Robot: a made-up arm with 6 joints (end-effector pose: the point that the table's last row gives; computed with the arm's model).
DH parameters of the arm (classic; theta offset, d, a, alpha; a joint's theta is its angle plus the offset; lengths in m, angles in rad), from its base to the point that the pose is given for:
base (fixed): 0 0 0 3.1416
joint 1: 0 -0.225 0.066 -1.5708
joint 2: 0 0.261 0.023 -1.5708
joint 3: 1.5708 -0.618 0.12 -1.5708
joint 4: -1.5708 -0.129 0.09 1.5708
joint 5: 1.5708 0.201 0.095 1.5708
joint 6: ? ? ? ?
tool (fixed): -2.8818 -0.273 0 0
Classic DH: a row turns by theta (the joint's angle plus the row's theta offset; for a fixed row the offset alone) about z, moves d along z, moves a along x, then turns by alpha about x.
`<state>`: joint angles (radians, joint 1 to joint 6).
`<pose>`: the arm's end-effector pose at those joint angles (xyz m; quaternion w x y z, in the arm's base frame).
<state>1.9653 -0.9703 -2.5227 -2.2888 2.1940 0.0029</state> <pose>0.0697 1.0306 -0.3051 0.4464 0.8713 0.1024 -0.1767</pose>
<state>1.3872 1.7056 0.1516 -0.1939 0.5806 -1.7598</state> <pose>-0.4176 -1.1378 0.4936 0.1141 0.2074 -0.8768 -0.4186</pose>
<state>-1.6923 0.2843 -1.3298 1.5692 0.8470 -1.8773</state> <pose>0.4384 0.0080 0.1032 0.6763 0.0713 -0.6552 -0.3289</pose>
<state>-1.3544 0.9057 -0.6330 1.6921 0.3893 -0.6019</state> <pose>0.4954 0.2860 0.4544 0.7381 -0.1937 -0.6353 -0.1182</pose>
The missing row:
joint 6: -0.2598 0 -0.3932 0
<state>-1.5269 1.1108 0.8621 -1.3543 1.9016 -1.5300</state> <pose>-0.0127 1.2753 -0.0124 0.3071 0.7166 0.6210 0.0808</pose>
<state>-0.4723 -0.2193 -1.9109 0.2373 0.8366 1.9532</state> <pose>0.3141 -0.4785 -0.6512 0.8254 -0.4004 0.2548 0.3056</pose>
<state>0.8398 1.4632 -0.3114 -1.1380 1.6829 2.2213</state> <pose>0.3483 -0.5485 0.6878 0.0541 -0.8107 -0.5478 -0.1995</pose>
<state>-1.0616 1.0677 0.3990 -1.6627 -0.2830 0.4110</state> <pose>0.1928 0.8065 0.0292 0.1197 0.4939 0.0428 0.8602</pose>
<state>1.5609 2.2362 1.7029 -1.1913 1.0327 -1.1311</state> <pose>0.1008 -0.9964 0.9664 0.7905 -0.1685 -0.5478 -0.2157</pose>
